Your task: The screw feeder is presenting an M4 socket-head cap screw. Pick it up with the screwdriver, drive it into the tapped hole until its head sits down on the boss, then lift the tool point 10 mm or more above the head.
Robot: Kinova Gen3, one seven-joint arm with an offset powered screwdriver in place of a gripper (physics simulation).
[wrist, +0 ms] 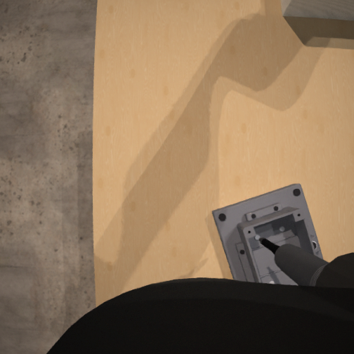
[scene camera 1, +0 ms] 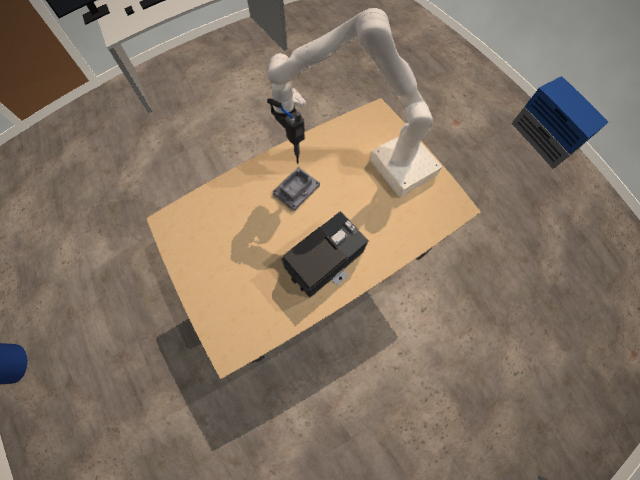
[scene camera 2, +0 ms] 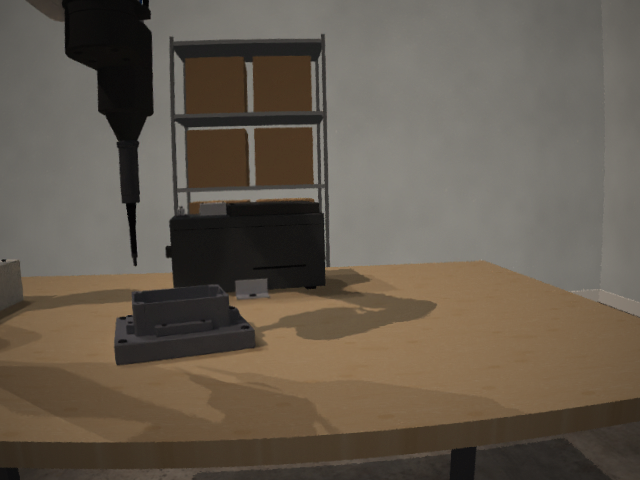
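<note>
The screwdriver (scene camera 1: 297, 162) (scene camera 2: 135, 264) (wrist: 262, 240) points down in the air above the grey housing (scene camera 1: 283, 193) (scene camera 2: 186, 343) (wrist: 232, 214). A tiny dark stepped piece at its tip looks like the screw, head against the bit; it is small and hard to make out. The tip is apart from the housing and, in the wrist view, overlaps its open pocket. The round boss (wrist: 314, 245) with the tapped hole is on the housing's outer side, partly cut off by the driver in the wrist view. The black screw feeder (scene camera 1: 315, 260) (scene camera 2: 248, 250) stands across the table.
The arm's white base block (scene camera 1: 405, 167) (wrist: 320, 9) stands on the wooden table (scene camera 1: 206, 258) (scene camera 2: 465, 351) (wrist: 165, 60). A small light bracket (scene camera 1: 339, 277) (scene camera 2: 251, 288) lies near the feeder. A shelf rack (scene camera 2: 325, 155) with boxes stands behind the table.
</note>
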